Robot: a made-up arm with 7 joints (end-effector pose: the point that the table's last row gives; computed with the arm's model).
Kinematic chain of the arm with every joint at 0, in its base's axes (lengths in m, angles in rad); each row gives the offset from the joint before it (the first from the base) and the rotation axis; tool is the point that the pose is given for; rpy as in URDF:
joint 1: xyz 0 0 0.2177 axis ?
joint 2: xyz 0 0 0 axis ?
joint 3: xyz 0 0 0.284 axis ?
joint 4: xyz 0.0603 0 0 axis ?
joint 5: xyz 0.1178 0 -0.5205 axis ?
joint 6: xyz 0 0 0 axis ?
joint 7: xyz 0.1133 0 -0.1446 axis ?
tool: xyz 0 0 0 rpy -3.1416 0 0
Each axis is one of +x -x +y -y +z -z.
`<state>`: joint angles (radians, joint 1 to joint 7).
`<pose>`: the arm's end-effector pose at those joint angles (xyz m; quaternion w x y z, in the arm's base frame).
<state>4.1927 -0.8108 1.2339 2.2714 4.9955 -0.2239 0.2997</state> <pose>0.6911 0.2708 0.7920 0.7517 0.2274 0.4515 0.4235</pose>
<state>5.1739 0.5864 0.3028 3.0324 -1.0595 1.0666 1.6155</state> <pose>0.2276 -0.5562 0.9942 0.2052 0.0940 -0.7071 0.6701</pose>
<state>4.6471 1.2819 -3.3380 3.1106 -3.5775 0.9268 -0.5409</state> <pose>-0.0981 -0.9623 0.4283 0.5329 0.7464 -0.3930 -0.0668</pose>
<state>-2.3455 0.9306 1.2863 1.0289 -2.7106 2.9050 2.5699</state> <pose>0.1078 -0.6023 0.2222 0.8091 -0.2604 -0.4292 0.3054</pose>
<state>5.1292 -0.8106 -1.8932 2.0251 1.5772 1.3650 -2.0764</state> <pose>-0.7781 0.2540 0.6298 0.8463 0.2912 -0.2583 0.3636</pose>
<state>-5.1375 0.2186 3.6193 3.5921 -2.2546 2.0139 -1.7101</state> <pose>-0.1006 0.5139 0.8280 0.3644 0.3372 -0.8322 -0.2469</pose>
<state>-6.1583 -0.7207 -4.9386 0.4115 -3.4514 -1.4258 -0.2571</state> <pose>0.1265 0.2021 0.1862 0.1007 0.5545 -0.5887 0.5795</pose>
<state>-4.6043 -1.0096 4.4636 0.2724 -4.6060 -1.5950 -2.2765</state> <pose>0.2282 -0.0180 0.0051 0.2386 0.9249 0.2059 -0.2125</pose>
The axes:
joint 1: +z
joint 2: +y
joint 3: +z
joint 4: -y
joint 5: -z
joint 6: +y
joint 7: -z

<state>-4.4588 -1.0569 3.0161 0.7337 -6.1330 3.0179 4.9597</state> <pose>0.0164 -0.1428 -0.0624 0.9833 0.0954 0.0680 0.1390</pose>
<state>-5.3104 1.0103 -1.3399 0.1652 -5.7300 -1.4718 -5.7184</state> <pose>0.2765 -0.2775 0.1635 0.4131 0.5852 -0.1158 0.6881</pose>
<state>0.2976 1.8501 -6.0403 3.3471 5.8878 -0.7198 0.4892</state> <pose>0.7993 0.2324 0.3309 0.2928 -0.4529 -0.0204 -0.8418</pose>
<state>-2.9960 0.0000 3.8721 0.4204 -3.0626 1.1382 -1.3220</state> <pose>0.3400 0.3977 -0.0406 0.6818 -0.6164 0.3560 -0.1688</pose>
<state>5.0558 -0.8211 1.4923 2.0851 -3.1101 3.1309 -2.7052</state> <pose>0.0973 0.5390 0.6940 0.4681 0.7892 -0.2581 -0.3024</pose>
